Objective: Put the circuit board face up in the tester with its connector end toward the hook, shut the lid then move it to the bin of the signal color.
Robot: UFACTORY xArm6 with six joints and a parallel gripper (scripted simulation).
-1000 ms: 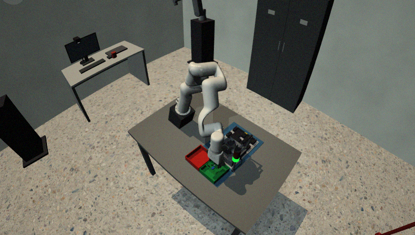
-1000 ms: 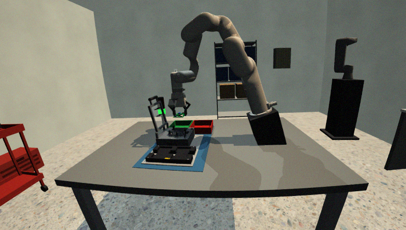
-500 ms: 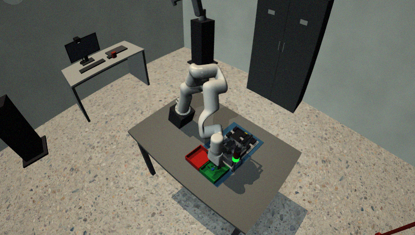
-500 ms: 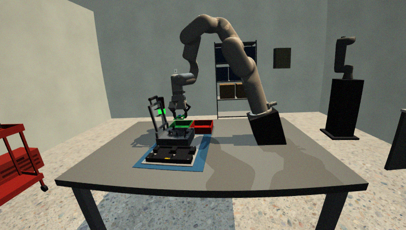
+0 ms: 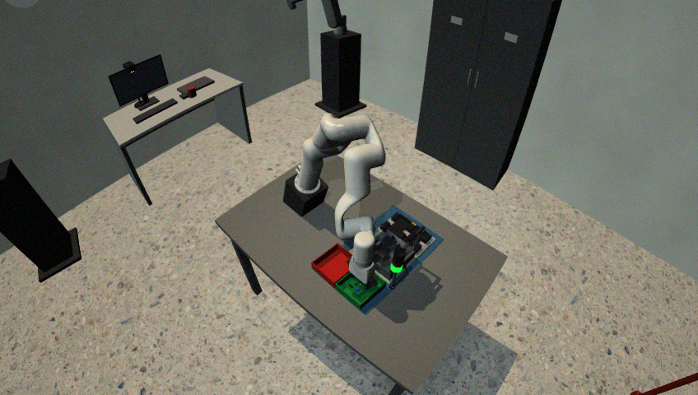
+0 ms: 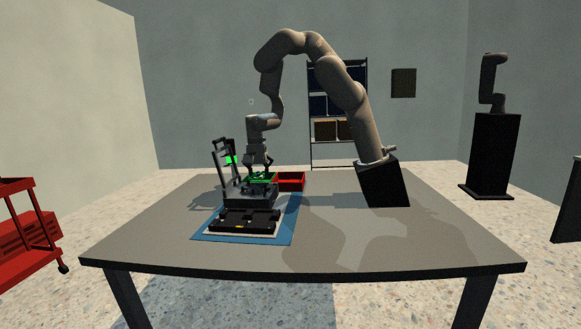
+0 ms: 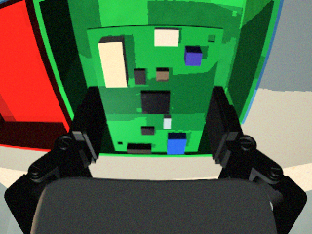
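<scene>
The green bin lies 5 cm below my hand. Also, from my hand: green circuit board: 1 cm below; then tester plate: 20 cm to the left, 5 cm behind, 1 cm above; then red bin: 15 cm behind, 5 cm below, 1 cm to the right.
</scene>
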